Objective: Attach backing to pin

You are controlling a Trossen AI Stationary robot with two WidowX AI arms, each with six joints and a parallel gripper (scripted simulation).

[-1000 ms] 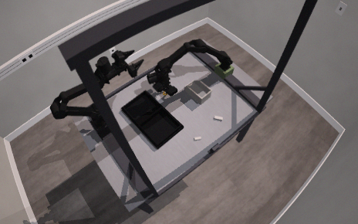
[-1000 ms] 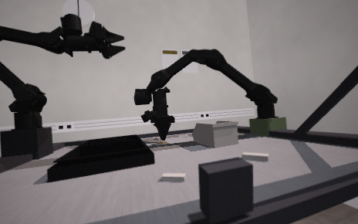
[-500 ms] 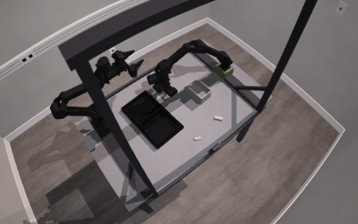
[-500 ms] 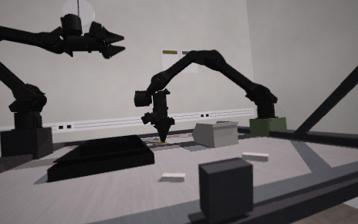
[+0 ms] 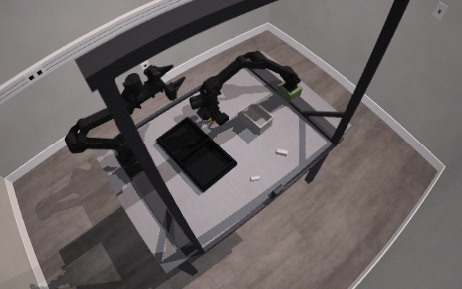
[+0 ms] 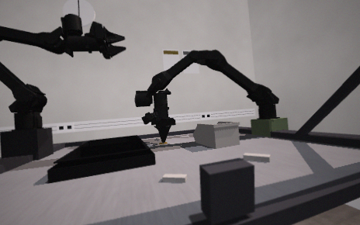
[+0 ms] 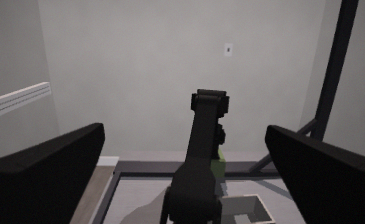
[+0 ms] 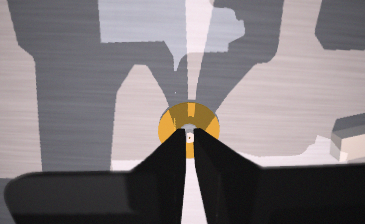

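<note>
The light grey bin is 11 cm behind my right hand and 18 cm to the right of it. Also, from my right hand: pin 3 cm below; rubber backing 3 cm below; black tray 13 cm behind, 17 cm to the left, 2 cm below.
</note>
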